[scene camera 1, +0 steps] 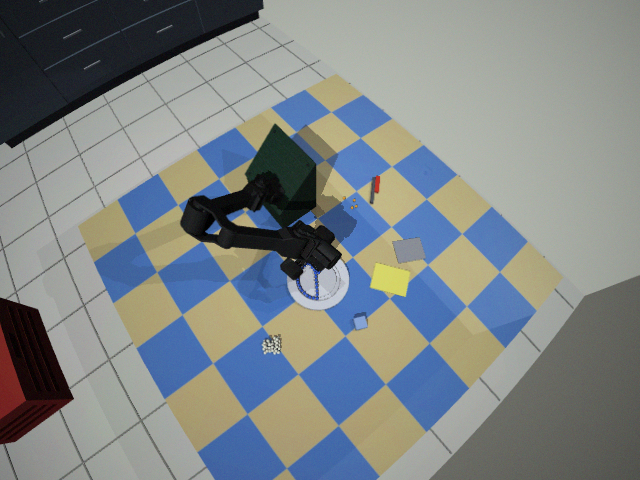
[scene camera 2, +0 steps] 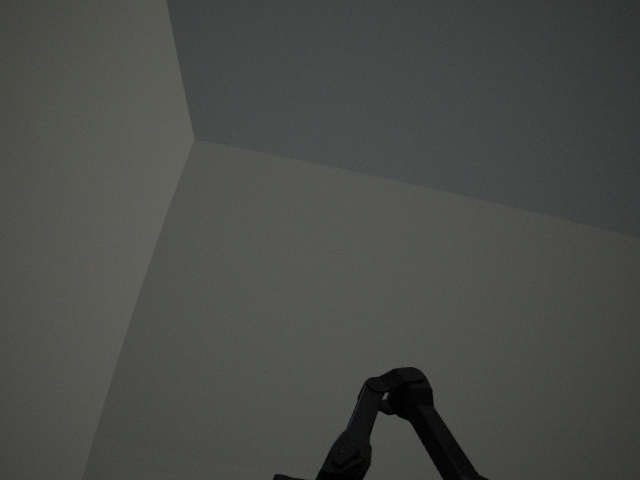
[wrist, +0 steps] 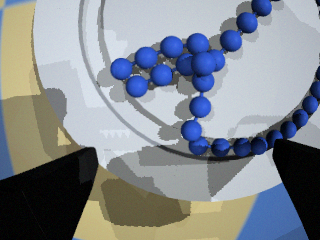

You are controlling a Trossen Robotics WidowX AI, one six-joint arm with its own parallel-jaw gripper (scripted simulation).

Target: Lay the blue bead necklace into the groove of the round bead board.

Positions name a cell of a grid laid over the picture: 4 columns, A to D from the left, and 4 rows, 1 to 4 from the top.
Observation:
The gripper (scene camera 1: B3) is open, holding nothing. Also in view: a yellow pad (scene camera 1: C3) and a round white bead board (scene camera 1: C3).
The gripper shows as well in the wrist view (wrist: C3). The round white bead board is seen too in the wrist view (wrist: D2). Scene camera 2 misses the yellow pad: it is out of frame. The wrist view misses the yellow pad: it is out of frame.

